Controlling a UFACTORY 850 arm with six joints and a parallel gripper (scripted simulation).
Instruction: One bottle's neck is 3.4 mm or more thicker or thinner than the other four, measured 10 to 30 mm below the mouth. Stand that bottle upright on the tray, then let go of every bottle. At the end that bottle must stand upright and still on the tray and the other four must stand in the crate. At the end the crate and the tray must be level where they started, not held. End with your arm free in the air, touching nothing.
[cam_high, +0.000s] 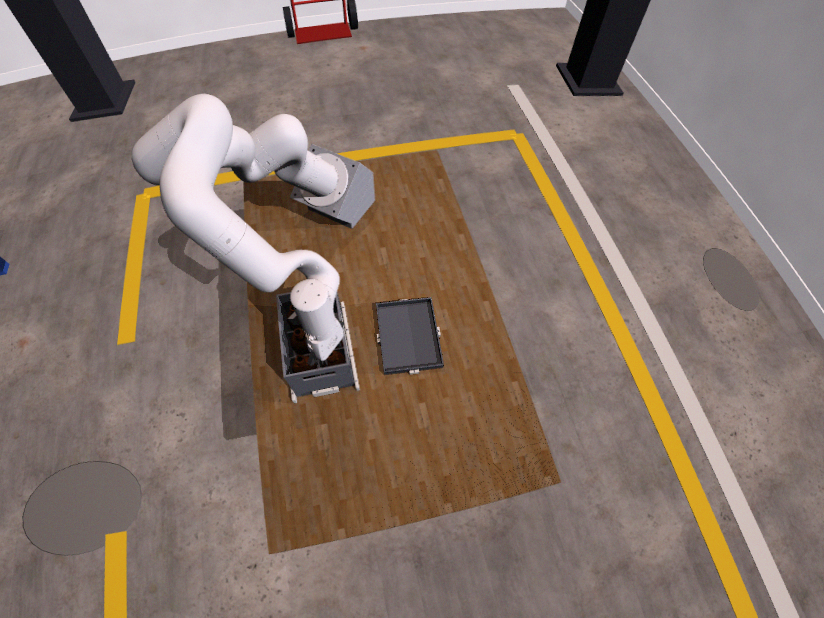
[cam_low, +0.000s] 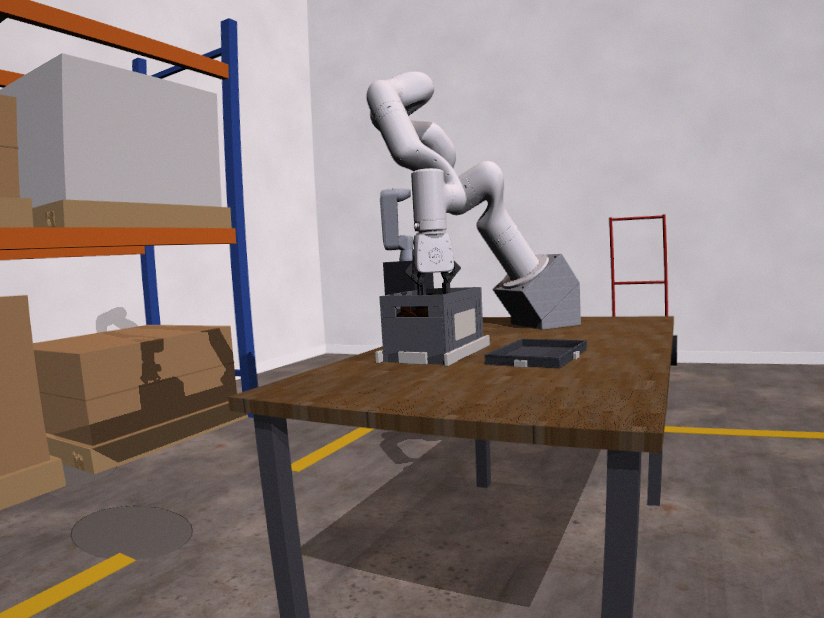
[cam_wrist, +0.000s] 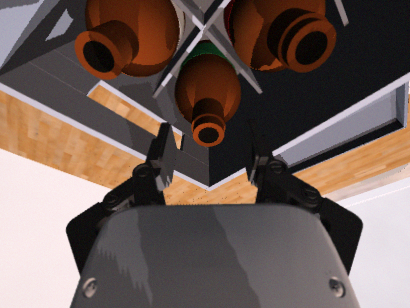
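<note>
Right now my hand is 90 mm above the grey divided crate, 80 mm past it and 50 mm to the left of it. Round my hand: bottle: 90 mm to the right, 90 mm below, 10 mm ahead; then grey tray: 240 mm to the left, 170 mm below, 100 mm behind.
</note>
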